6 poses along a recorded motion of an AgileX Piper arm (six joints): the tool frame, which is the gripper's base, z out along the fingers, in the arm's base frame.
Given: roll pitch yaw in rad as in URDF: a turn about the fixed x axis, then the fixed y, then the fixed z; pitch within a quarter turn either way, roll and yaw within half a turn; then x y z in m.
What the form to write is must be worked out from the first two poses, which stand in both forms.
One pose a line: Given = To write
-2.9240, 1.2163, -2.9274, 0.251, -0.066, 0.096 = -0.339, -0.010, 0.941; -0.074, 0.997, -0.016; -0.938, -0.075, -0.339; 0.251, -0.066, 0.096
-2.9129, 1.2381, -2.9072, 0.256, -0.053, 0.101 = -0.318, -0.018, 0.948; -0.076, 0.997, -0.007; -0.945, -0.074, -0.318; 0.256, -0.053, 0.101
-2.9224, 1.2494, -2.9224, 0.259, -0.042, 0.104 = -0.308, -0.011, 0.951; -0.069, 0.998, -0.011; -0.949, -0.069, -0.308; 0.259, -0.042, 0.104
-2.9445, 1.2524, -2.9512, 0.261, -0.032, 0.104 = -0.307, -0.003, 0.952; -0.059, 0.998, -0.016; -0.950, -0.061, -0.307; 0.261, -0.032, 0.104
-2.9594, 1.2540, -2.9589, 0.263, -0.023, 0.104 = -0.306, -0.009, 0.952; -0.057, 0.998, -0.008; -0.950, -0.056, -0.306; 0.263, -0.023, 0.104
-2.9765, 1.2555, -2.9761, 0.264, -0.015, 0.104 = -0.306, -0.008, 0.952; -0.051, 0.999, -0.008; -0.951, -0.051, -0.306; 0.264, -0.015, 0.104
